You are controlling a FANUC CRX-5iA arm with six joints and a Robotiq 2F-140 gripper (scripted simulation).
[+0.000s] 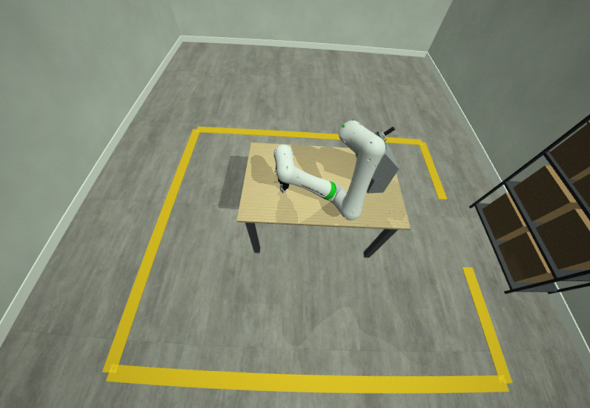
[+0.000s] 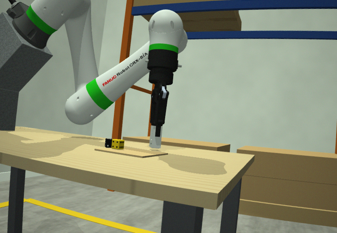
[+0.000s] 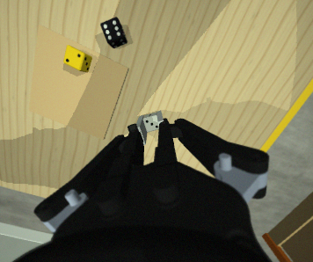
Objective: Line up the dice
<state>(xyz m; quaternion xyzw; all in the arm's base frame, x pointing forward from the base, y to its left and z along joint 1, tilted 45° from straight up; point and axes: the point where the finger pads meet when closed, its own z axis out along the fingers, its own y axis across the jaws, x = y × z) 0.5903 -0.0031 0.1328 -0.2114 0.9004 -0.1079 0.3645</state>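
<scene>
Now: hand 14 cm to the left of the tan mat, 4 cm above it and 3 cm past it. Round my hand: black die (12 cm behind, 7 cm to the right, 3 cm below); then white die (2 cm below); then yellow die (12 cm to the right, 8 cm behind, 2 cm below).
</scene>
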